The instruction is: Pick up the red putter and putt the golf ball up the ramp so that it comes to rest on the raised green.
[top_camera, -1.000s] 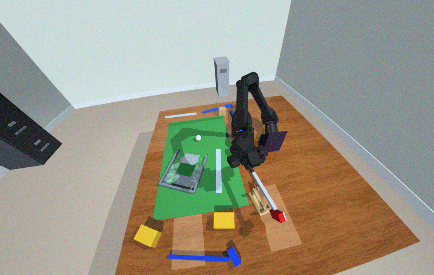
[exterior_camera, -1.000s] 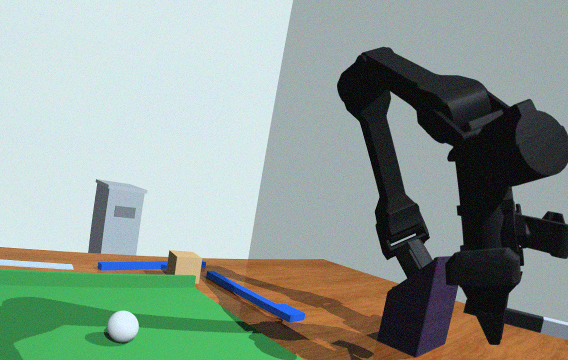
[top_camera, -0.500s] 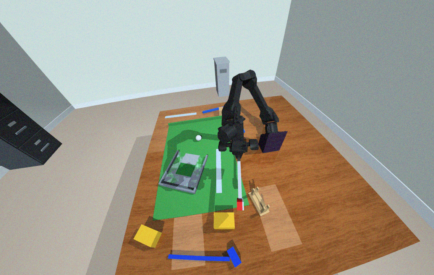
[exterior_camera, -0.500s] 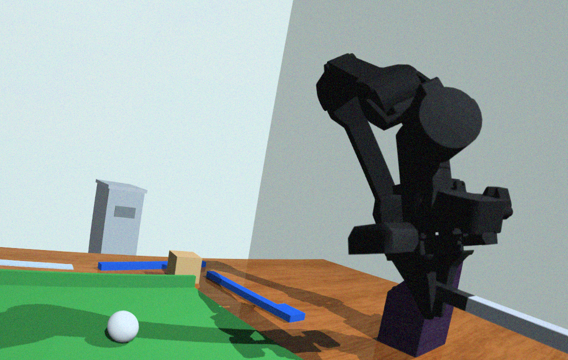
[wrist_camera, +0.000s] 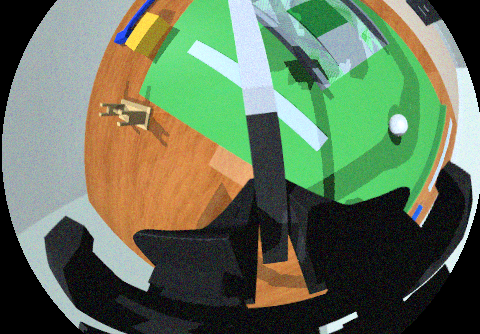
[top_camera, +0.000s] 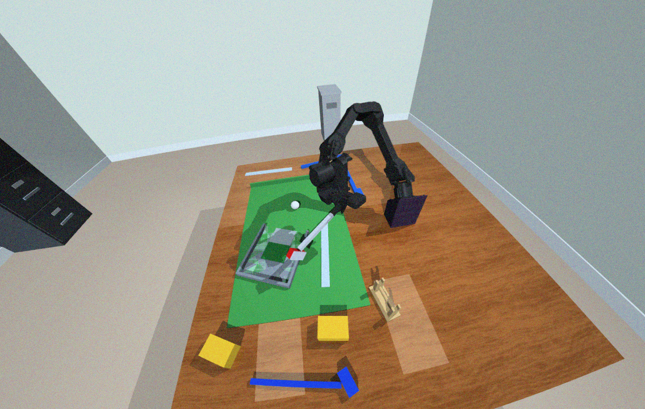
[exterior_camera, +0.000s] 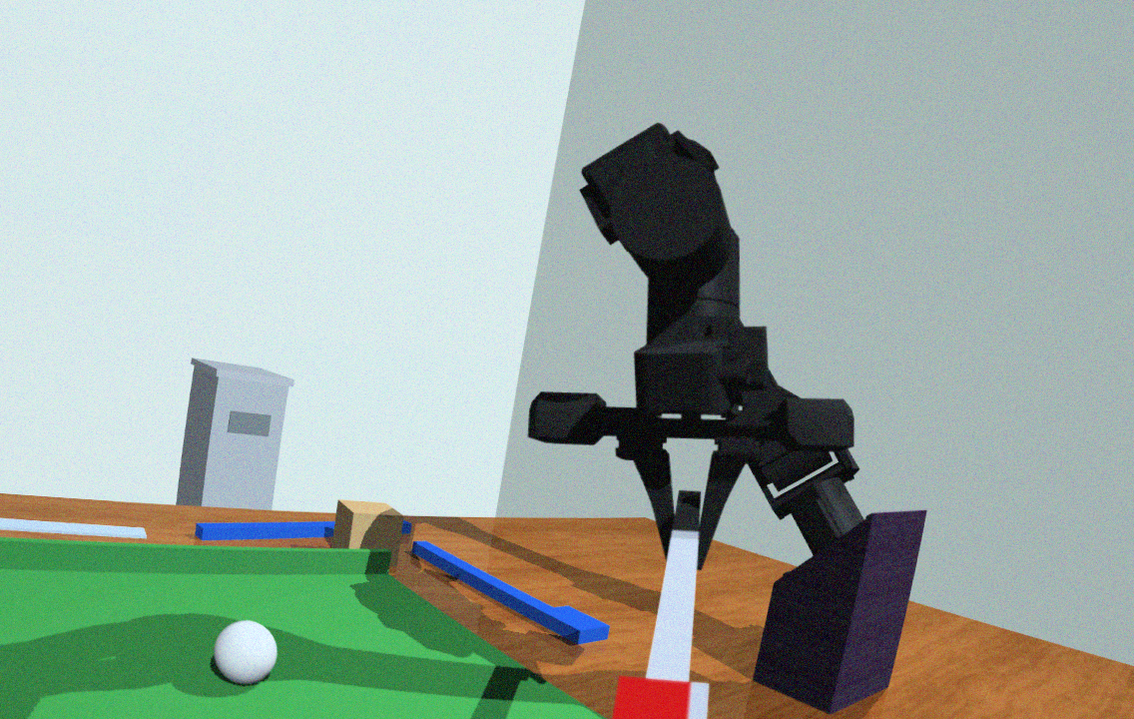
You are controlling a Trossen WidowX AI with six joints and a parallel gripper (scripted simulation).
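Right now the red putter is 90 mm ahead of my gripper tip, 70 mm to the left of it and 10 mm above it. Round my gripper tip: wooden stand: 70 mm behind, 300 mm to the left, 110 mm below; then small wooden block: 70 mm behind, 480 mm to the right, 110 mm below; then white golf ball: 170 mm ahead, 210 mm to the right, 120 mm below.
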